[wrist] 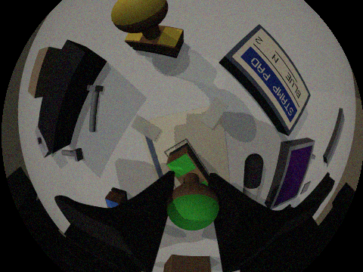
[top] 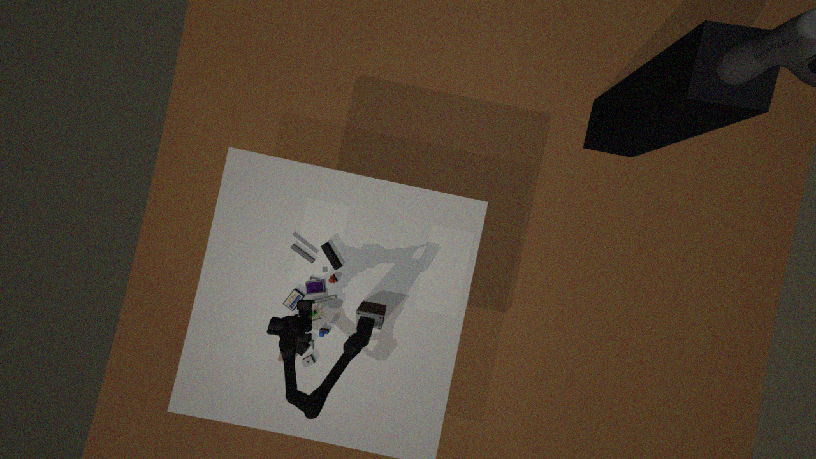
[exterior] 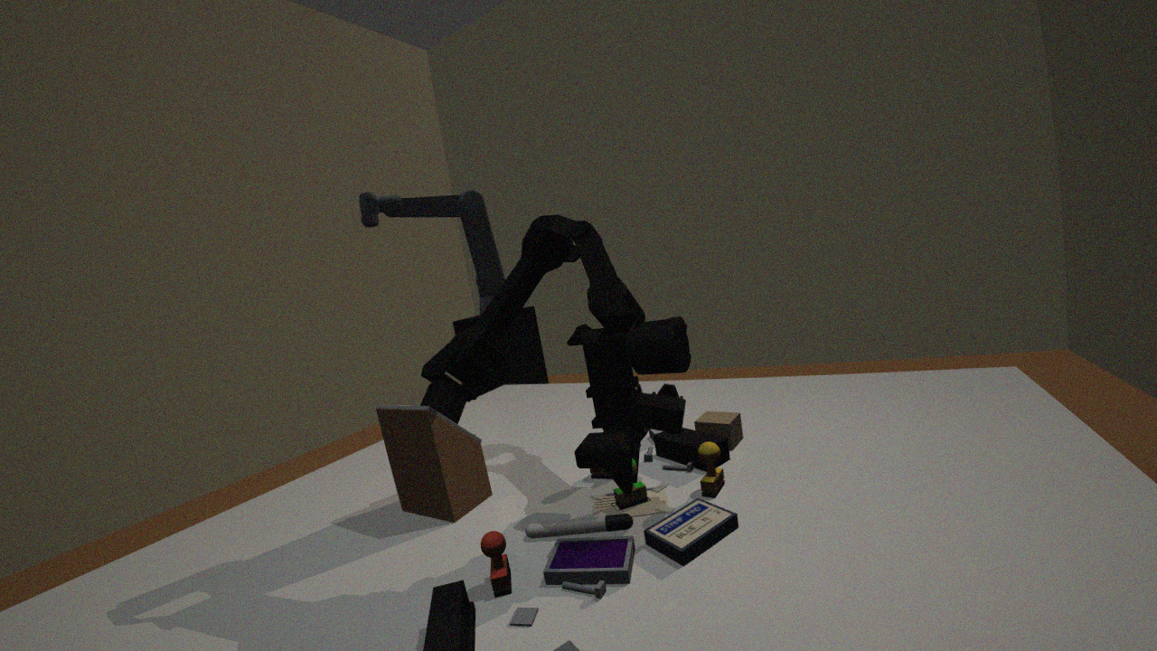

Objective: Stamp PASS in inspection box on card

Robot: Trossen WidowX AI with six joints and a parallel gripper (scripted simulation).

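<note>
Right now the green-knobbed PASS stamp is right at my gripper tip. From my gripper tip the other things lie so: blue stamp 8 cm behind, 7 cm to the left; pale card 3 cm below; dark marker 7 cm to the right, 2 cm behind, 1 cm below.
</note>
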